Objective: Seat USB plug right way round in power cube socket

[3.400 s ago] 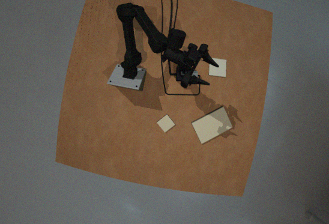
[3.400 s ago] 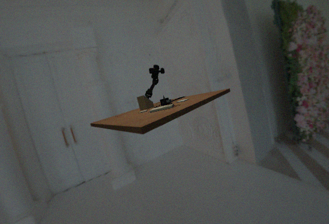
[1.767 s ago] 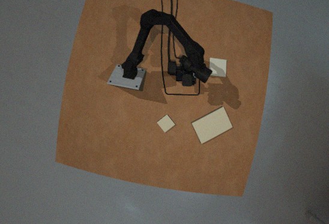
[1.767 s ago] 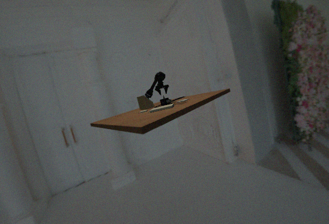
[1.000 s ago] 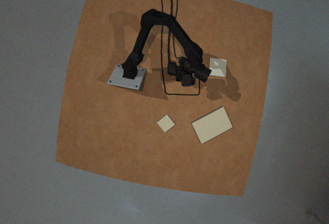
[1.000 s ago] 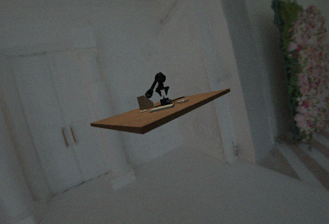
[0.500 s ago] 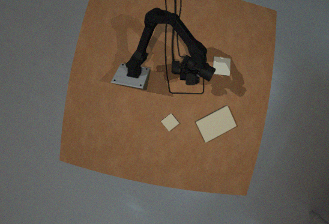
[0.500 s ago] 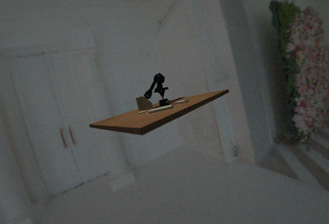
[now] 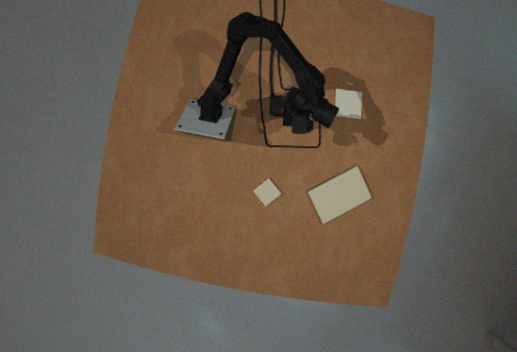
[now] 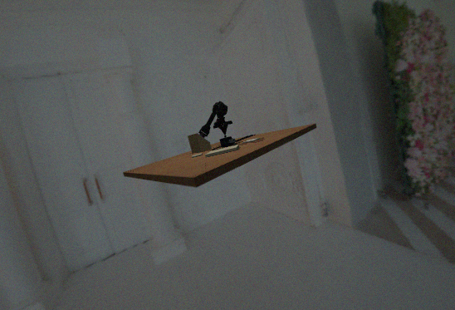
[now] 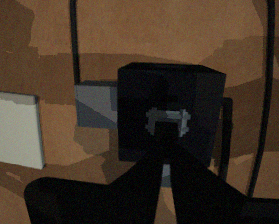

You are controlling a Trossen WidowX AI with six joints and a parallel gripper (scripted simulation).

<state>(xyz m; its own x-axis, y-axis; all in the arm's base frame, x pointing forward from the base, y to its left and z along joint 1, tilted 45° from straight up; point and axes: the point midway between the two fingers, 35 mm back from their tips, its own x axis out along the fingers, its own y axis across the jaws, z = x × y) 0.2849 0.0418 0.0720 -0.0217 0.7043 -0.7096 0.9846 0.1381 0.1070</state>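
My gripper tip is now 10 mm to the left of the silver-rimmed USB socket and 40 mm above it. From my gripper tip the other things lie so: cream slab 240 mm ahead, 260 mm to the right, 100 mm below; then cream square 30 mm behind, 300 mm to the right, 100 mm below.
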